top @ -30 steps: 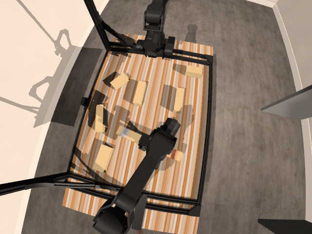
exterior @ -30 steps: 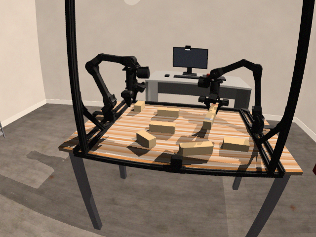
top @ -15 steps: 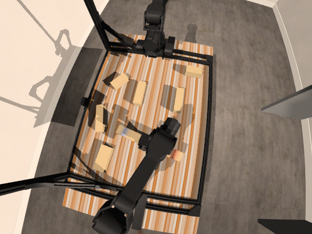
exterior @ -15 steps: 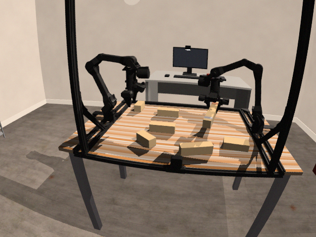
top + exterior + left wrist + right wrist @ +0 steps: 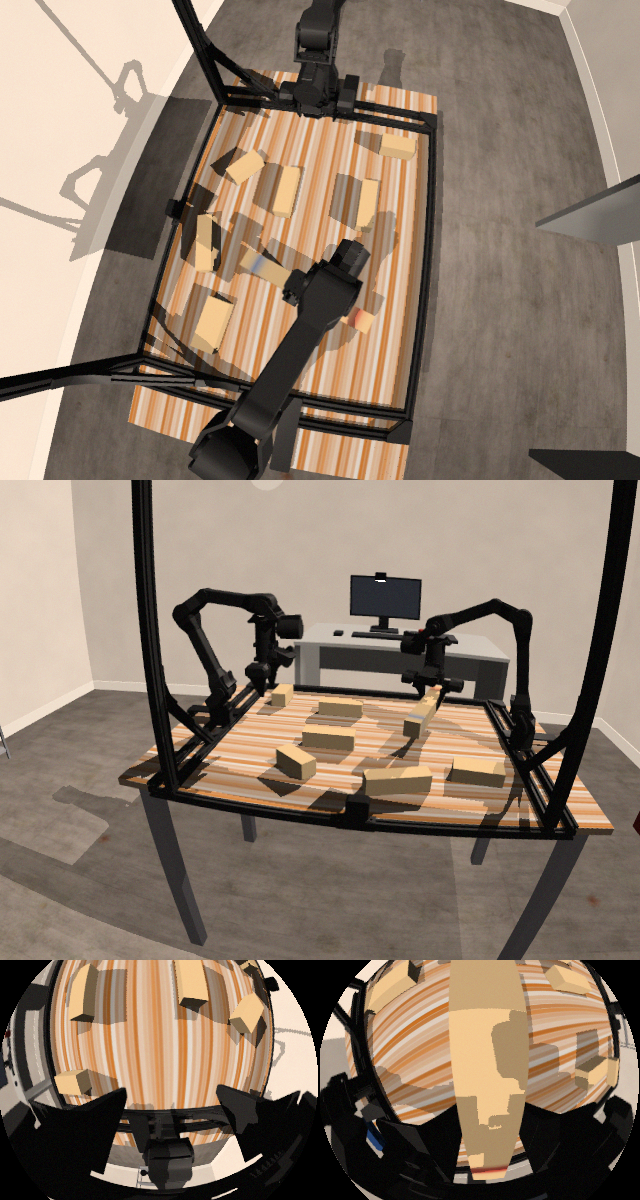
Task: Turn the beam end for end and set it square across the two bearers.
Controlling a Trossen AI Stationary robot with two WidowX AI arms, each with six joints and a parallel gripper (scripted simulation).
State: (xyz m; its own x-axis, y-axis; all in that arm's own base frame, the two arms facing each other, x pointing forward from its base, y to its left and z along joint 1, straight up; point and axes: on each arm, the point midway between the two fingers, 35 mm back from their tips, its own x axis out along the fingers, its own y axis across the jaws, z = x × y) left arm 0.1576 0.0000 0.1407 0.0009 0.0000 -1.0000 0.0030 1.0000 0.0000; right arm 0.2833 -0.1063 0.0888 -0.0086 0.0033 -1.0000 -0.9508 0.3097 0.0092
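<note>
Now: the beam 5 cm behind my right hand, 2 cm to the left of it and 2 cm below it.
</note>
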